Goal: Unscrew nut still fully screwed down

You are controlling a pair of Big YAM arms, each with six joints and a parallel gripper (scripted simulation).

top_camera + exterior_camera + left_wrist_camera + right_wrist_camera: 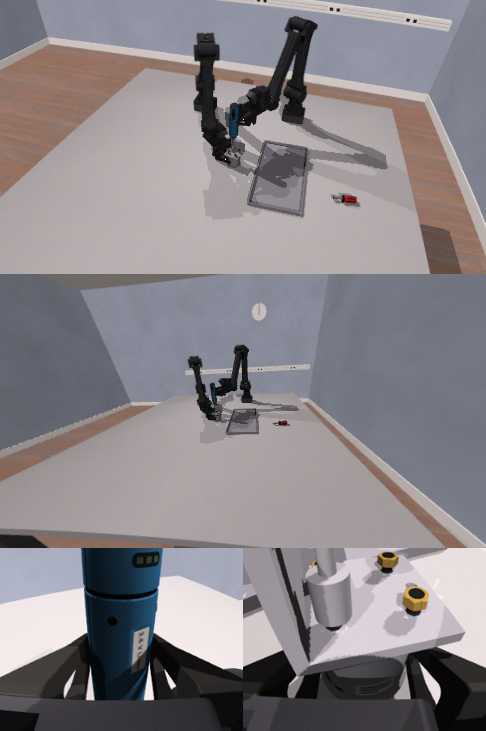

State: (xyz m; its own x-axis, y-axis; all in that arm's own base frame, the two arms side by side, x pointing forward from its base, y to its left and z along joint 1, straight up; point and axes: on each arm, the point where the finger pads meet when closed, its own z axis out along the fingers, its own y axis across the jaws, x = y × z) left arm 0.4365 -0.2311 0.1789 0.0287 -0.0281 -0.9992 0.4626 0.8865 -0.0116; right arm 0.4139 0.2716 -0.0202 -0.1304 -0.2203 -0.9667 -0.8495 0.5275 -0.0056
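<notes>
Right now the grey bracket is 50 mm above my right hand. Round my right hand: flat grey tray: 220 mm to the left, 30 mm ahead, 20 mm below; nut: 50 mm above, 20 mm to the right, 10 mm ahead; grey tip: 70 mm above, 20 mm behind, 10 mm to the right.
</notes>
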